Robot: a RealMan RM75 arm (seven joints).
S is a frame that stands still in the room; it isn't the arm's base.
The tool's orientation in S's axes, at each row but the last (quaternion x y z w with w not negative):
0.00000, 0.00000, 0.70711, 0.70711
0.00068, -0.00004, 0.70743, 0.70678
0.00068, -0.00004, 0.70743, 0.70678
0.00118, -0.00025, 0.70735, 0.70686
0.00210, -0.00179, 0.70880, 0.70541
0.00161, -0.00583, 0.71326, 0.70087
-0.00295, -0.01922, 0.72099, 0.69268
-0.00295, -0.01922, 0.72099, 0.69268
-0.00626, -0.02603, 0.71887, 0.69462
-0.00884, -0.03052, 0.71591, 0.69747
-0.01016, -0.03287, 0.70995, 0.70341
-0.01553, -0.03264, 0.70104, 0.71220
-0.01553, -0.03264, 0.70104, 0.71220
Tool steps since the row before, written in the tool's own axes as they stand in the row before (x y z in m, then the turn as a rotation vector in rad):
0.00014, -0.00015, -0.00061, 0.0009, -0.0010, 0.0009
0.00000, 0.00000, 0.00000, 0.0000, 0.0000, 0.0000
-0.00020, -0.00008, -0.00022, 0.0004, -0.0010, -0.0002
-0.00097, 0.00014, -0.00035, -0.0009, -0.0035, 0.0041
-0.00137, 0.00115, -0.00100, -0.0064, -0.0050, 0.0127
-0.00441, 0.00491, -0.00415, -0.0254, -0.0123, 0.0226
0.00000, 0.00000, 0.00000, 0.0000, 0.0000, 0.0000
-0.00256, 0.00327, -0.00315, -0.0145, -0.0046, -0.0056
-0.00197, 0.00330, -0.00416, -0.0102, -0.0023, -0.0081
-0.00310, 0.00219, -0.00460, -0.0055, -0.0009, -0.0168
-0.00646, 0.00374, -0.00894, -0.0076, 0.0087, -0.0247
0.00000, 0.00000, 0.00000, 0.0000, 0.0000, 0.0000
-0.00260, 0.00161, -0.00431, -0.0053, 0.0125, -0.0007
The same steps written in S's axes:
0.00015, 0.00014, -0.00061, 0.0010, 0.0009, 0.0009
0.00000, 0.00000, 0.00000, 0.0000, 0.0000, 0.0000
0.00008, -0.00020, -0.00022, 0.0010, 0.0004, -0.0002
-0.00014, -0.00097, -0.00035, 0.0035, -0.0009, 0.0041
-0.00114, -0.00137, -0.00101, 0.0050, -0.0064, 0.0127
-0.00481, -0.00445, -0.00423, 0.0126, -0.0254, 0.0224
0.00000, 0.00000, 0.00000, 0.0000, 0.0000, 0.0000
-0.00307, -0.00261, -0.00331, 0.0054, -0.0142, -0.0058
-0.00304, -0.00196, -0.00436, 0.0030, -0.0099, -0.0083
-0.00185, -0.00301, -0.00481, 0.0020, -0.0049, -0.0169
-0.00312, -0.00620, -0.00935, -0.0071, -0.0069, -0.0254
0.00000, 0.00000, 0.00000, 0.0000, 0.0000, 0.0000
-0.00135, -0.00247, -0.00447, -0.0125, -0.0051, -0.0017

